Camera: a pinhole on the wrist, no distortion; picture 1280 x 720 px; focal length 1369.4 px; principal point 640.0 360.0 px. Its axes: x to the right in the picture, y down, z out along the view. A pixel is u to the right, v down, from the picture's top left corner.
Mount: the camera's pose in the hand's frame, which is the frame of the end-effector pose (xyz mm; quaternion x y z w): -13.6 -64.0 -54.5 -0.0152 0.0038 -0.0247 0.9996
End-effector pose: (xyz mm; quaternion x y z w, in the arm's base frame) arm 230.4 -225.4 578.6 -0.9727 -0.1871 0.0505 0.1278
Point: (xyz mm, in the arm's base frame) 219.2 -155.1 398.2
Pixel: 832.9 579.0
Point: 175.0 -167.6 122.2
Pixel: 634.6 622.1
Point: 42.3 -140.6 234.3
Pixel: 276.9 344.9
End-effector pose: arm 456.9 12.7 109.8 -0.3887 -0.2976 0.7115 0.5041
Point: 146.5 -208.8 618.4
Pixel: outside the picture
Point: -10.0 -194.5 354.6
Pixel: 250.1 663.1
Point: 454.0 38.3 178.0
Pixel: 944.6 359.8
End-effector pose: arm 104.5 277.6 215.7 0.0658 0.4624 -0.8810 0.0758
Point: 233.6 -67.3 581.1
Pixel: 235.3 269.2
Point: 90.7 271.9 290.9
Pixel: 808.9 380.5
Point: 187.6 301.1 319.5
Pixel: outside the picture
